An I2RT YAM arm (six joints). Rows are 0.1 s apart.
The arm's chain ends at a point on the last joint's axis. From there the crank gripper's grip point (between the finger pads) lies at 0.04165 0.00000 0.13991 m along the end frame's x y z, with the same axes.
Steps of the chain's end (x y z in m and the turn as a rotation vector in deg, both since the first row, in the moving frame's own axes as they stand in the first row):
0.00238, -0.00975, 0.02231, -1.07, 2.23, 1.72
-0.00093, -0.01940, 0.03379, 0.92, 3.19, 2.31
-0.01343, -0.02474, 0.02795, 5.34, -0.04, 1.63
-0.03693, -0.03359, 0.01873, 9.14, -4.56, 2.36
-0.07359, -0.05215, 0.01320, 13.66, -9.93, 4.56
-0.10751, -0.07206, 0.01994, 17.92, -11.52, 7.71
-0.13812, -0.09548, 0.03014, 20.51, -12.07, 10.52
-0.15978, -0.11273, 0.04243, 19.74, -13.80, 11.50
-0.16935, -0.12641, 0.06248, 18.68, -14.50, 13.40
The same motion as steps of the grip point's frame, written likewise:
0.00773, -0.00582, 0.02055, -1.07, 2.23, 1.72
0.00680, -0.01979, 0.03125, 0.92, 3.19, 2.31
-0.01336, -0.03658, 0.02743, 5.34, -0.04, 1.63
-0.04771, -0.05457, 0.01995, 9.14, -4.56, 2.36
-0.09690, -0.08354, 0.01467, 13.66, -9.93, 4.56
-0.13321, -0.11239, 0.01942, 17.92, -11.52, 7.71
-0.16367, -0.14068, 0.02810, 20.51, -12.07, 10.52
-0.18953, -0.15617, 0.04138, 19.74, -13.80, 11.50
-0.20064, -0.16670, 0.06249, 18.68, -14.50, 13.40

